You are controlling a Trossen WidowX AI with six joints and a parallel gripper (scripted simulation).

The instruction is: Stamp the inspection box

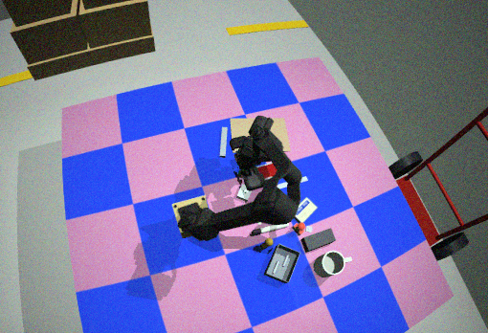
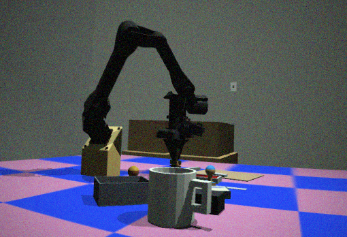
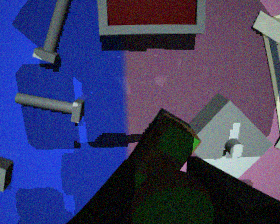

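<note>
Now: gripper tip 100 mm short of the ink pad, 50 mm above it and 10 mm to the left of it. Round my gripper tip: grey block 170 mm to the left, 50 mm below, 10 mm behind; white card 130 mm to the right, 60 mm below, 30 mm ahead; green-knobbed PASS stamp right at my gripper tip.
</note>
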